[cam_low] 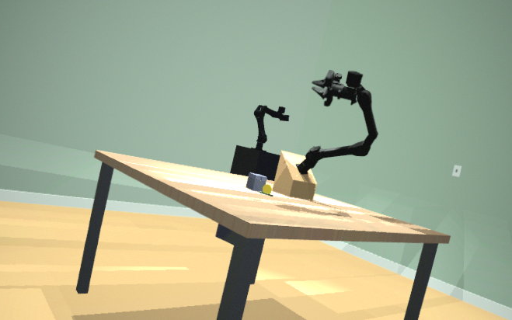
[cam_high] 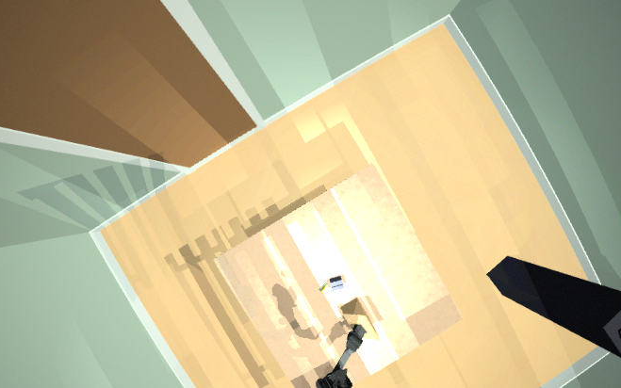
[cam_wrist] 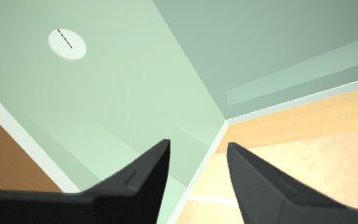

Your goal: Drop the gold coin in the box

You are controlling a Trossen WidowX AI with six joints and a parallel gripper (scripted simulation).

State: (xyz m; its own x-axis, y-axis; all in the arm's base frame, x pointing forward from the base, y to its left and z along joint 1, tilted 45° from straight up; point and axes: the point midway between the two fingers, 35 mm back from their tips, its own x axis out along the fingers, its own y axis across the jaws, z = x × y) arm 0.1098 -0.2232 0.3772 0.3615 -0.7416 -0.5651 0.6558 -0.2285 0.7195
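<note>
My gripper tip is 12 cm short of the gold coin, 3 cm to the left of it and 53 cm above it.
</note>
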